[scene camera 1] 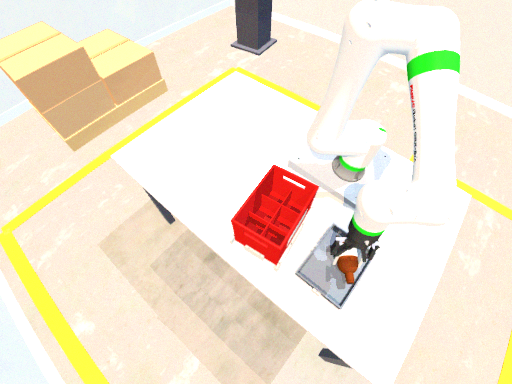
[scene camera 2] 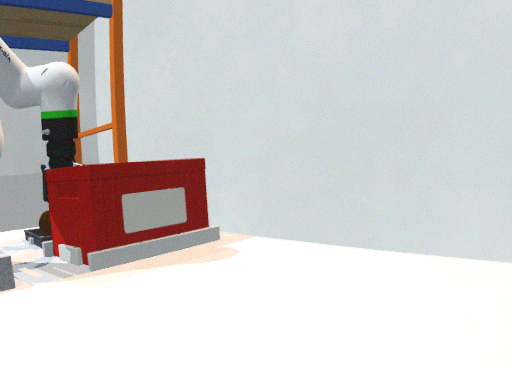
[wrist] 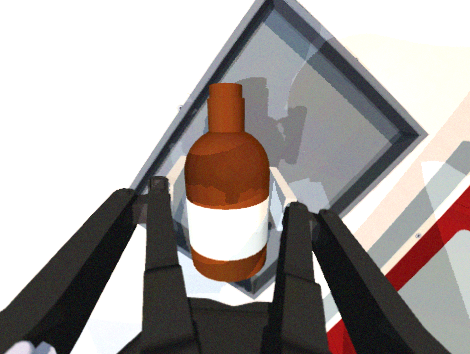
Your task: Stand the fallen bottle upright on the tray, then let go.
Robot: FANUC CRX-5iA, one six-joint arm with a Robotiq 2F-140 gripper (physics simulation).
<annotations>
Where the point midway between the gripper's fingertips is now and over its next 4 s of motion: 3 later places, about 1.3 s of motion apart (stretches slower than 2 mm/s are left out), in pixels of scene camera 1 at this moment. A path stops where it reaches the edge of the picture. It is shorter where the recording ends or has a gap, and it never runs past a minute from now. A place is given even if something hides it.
My gripper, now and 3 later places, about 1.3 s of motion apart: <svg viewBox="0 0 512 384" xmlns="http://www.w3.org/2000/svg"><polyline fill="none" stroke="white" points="345,262 356,246 355,248 366,225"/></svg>
</annotations>
